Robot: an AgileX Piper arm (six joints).
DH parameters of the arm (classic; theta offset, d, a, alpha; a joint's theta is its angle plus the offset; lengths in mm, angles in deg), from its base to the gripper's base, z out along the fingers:
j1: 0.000 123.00 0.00 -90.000
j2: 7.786 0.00 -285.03 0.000
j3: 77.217 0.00 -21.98 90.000
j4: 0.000 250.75 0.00 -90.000
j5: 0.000 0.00 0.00 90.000
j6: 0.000 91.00 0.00 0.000
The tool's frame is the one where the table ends.
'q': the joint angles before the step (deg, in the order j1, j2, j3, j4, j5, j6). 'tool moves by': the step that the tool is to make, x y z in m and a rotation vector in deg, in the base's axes. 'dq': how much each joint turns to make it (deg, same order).
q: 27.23, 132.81, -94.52, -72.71, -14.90, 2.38
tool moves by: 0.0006, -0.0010, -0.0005, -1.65, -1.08, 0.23
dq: 0.00, 0.01, 0.00, 0.02, 0.78, -1.84
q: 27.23, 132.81, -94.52, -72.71, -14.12, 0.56
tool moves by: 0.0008, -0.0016, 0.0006, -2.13, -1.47, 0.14
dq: -0.01, -0.15, 0.03, 0.19, 1.16, -2.49
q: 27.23, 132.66, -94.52, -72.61, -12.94, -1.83
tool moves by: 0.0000, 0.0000, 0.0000, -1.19, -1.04, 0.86
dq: 0.00, 0.00, 0.00, -0.03, 0.00, -1.77
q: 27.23, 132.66, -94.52, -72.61, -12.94, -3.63
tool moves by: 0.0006, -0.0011, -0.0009, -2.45, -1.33, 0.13
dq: 0.09, 0.01, -0.01, 0.00, 1.40, -2.41
